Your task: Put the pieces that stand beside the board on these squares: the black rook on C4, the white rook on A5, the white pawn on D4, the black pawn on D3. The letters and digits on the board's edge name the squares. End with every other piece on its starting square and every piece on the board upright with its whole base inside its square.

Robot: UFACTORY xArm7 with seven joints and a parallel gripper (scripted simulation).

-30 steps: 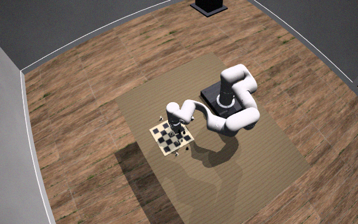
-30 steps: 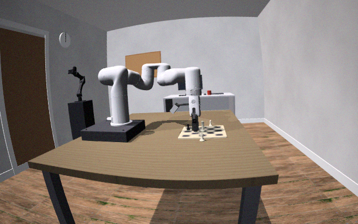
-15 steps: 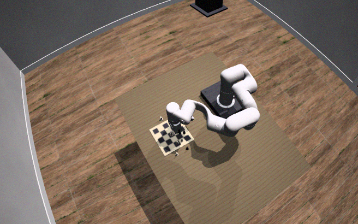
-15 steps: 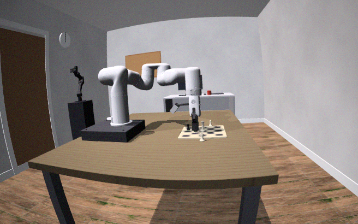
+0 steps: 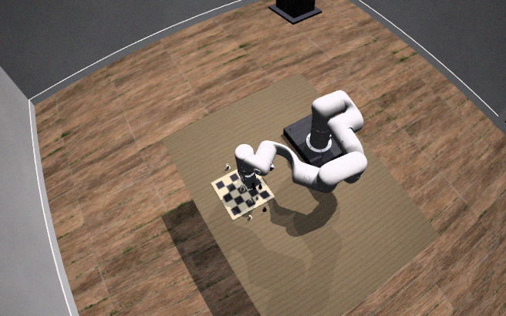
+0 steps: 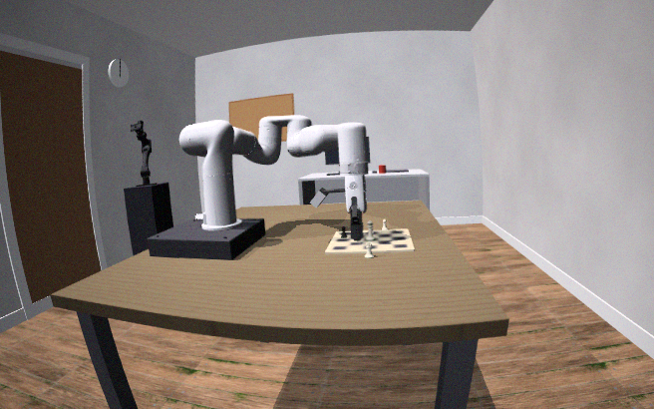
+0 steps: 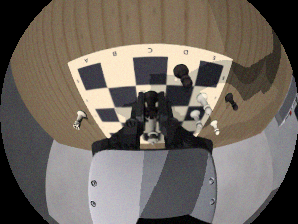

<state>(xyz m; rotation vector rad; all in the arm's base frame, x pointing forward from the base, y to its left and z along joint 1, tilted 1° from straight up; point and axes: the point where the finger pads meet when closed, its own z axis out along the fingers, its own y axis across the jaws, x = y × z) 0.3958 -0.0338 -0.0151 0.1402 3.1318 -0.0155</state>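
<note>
Right now my hand is 4 cm short of the chessboard and 3 cm above it.
</note>
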